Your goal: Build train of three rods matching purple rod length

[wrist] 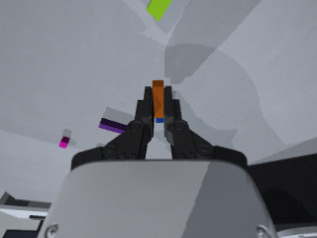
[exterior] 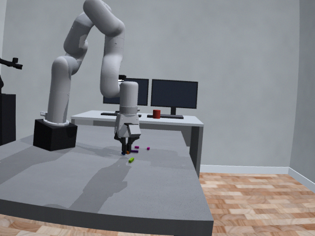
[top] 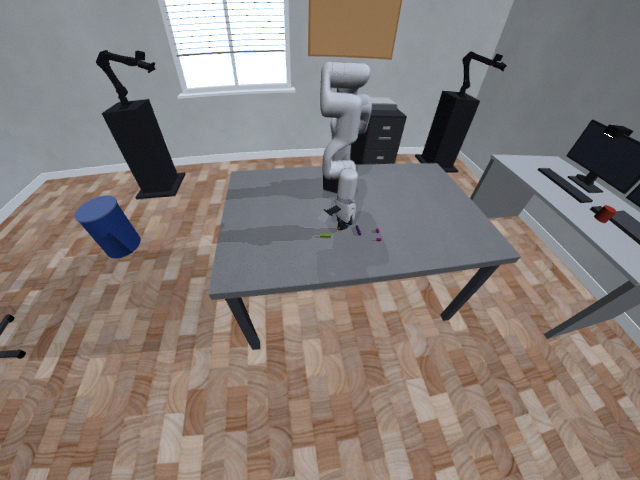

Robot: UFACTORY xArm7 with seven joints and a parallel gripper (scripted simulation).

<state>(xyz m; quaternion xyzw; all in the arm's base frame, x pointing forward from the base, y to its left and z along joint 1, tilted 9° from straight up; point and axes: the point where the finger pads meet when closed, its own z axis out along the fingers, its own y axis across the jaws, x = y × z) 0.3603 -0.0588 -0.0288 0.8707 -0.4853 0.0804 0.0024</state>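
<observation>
Right now my hand is 80 mm to the right of the purple rod, 30 mm above it and 10 mm short of it. Also, from my hand: lime rod 80 mm to the right, 30 mm below, 30 mm ahead; then orange rod 20 mm below.
</observation>
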